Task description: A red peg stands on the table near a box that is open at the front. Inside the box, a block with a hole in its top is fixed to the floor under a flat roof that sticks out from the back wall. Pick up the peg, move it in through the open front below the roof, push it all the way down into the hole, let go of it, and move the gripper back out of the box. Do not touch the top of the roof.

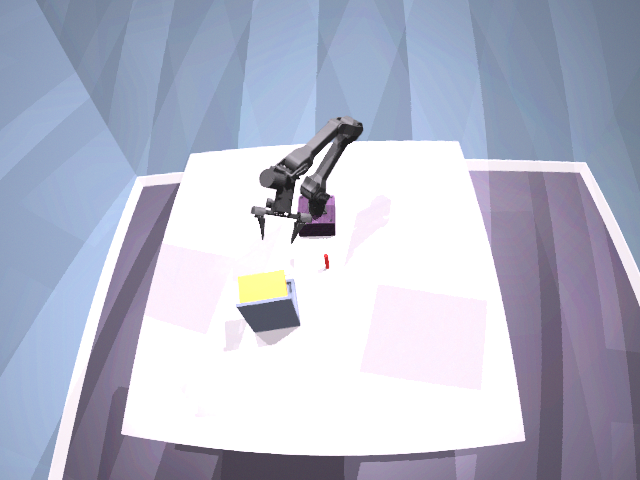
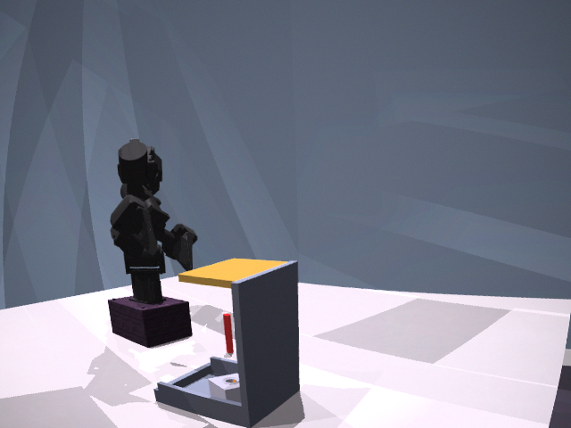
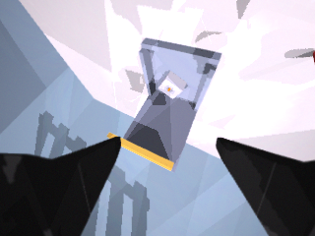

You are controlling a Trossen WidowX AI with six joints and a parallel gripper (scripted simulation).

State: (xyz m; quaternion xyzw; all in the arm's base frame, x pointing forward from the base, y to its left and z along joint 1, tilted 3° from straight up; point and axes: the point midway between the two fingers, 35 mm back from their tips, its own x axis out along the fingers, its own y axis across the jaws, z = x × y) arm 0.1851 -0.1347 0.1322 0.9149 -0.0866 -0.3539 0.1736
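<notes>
Now: gripper tip 140 mm to the right of the red peg and 160 mm above it. Round my gripper tip: grey box wall (200 mm ahead, 50 mm to the right, 90 mm below); then yellow roof (150 mm ahead, 50 mm to the right, 10 mm above).
</notes>
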